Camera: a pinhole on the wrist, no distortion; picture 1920 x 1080 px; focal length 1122.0 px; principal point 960.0 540.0 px. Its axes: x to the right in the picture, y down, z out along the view. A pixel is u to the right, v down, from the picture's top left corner.
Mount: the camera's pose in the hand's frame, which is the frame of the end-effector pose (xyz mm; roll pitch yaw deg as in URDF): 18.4 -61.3 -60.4 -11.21 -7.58 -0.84
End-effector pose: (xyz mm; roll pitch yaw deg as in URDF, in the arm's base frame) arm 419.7 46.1 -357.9 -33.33 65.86 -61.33
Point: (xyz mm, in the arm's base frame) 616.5 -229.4 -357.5
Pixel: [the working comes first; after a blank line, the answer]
In the camera's frame: 163.5 -132.7 300.3

1570.8 44.3
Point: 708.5 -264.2 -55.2
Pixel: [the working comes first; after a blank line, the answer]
In the camera's frame: -53.2 -231.0 511.1

843.3 32.9
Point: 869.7 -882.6 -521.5
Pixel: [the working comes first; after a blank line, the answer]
In the camera's frame: 654.8 -577.0 581.0

outside the picture
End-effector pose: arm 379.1 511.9 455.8 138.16 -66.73 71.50
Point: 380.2 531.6 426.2
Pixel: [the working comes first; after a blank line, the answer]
In the camera's frame: -27.9 20.5 88.8

607.2 799.6
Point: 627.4 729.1 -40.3
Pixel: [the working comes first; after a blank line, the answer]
In the camera's frame: -289.1 -230.7 520.5

336.8 42.6
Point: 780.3 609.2 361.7
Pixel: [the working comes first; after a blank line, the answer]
In the camera's frame: 41.9 67.6 492.7

1055.4 694.0
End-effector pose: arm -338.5 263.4 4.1 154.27 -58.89 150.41
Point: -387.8 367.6 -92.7
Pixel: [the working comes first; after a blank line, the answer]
In the camera's frame: -25.7 21.0 220.5

829.2 646.7
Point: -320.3 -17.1 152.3
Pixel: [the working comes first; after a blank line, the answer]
In the camera's frame: -0.9 -13.2 -238.6

behind the camera
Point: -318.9 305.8 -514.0
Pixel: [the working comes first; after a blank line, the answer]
In the camera's frame: -412.9 -95.1 371.2

outside the picture
